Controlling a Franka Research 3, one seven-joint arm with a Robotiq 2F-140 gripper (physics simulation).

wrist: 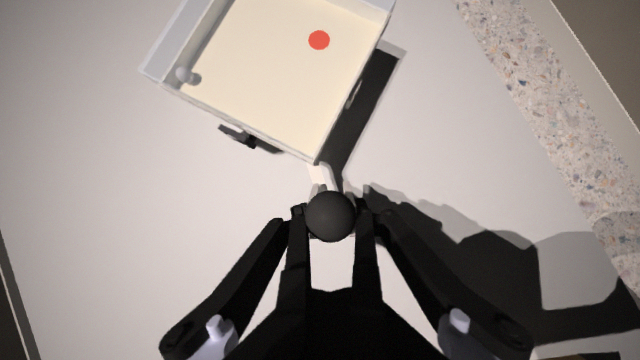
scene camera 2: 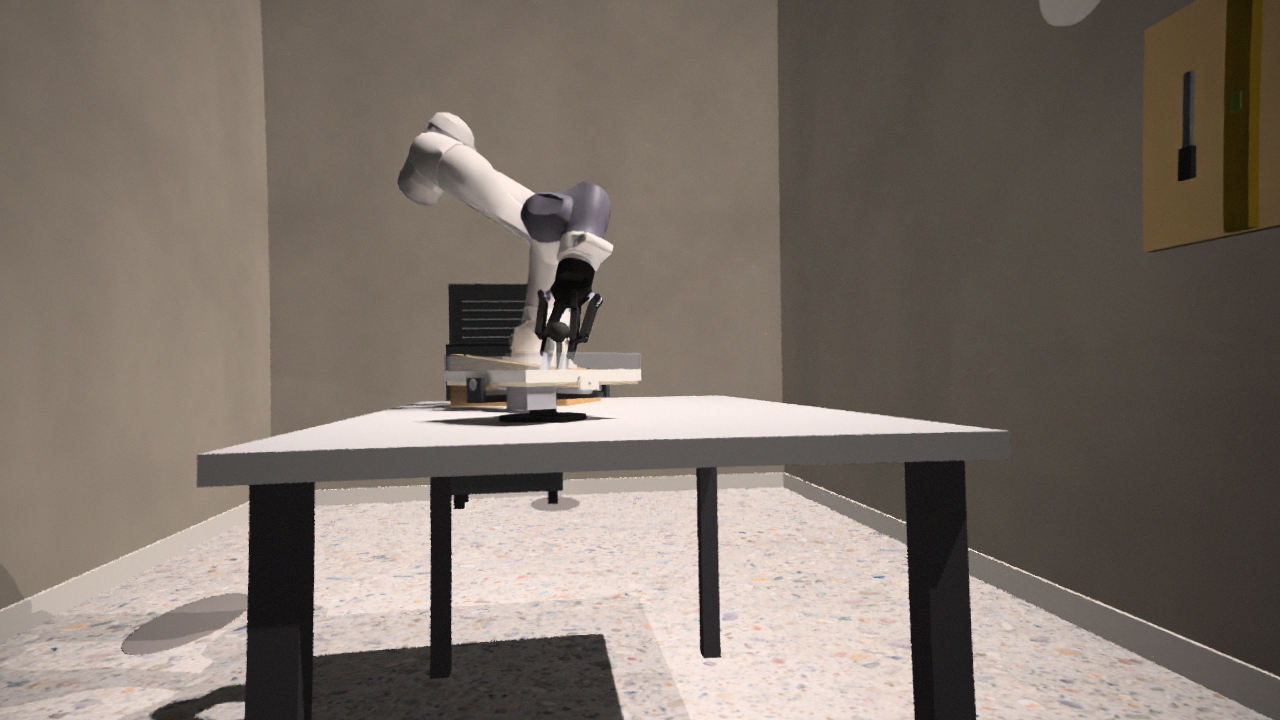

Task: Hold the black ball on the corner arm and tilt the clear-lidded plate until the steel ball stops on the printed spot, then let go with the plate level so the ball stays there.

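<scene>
The black ball [scene camera 2: 558, 331] [wrist: 330, 216] sits between the fingertips of my gripper [scene camera 2: 565, 333] [wrist: 332, 193], which is shut on it. The ball stands on the pale corner arm [wrist: 324, 175] that comes off the plate's near corner in the wrist view. The clear-lidded plate [scene camera 2: 537, 377] [wrist: 265, 85] has a cream floor and raised walls. The steel ball [wrist: 184, 74] lies in the plate's left corner in the wrist view, close to the walls and well away from the red printed spot [wrist: 319, 40]. In the scene view the plate looks nearly level; a slight tilt is hard to judge.
The plate rests on a grey block [scene camera 2: 530, 398] with a dark round base [scene camera 2: 543, 417] on the white table [scene camera 2: 760, 420]. A dark clip-like part [wrist: 237, 135] is at the plate's side. A black slatted panel [scene camera 2: 486, 313] stands behind, near the arm's base.
</scene>
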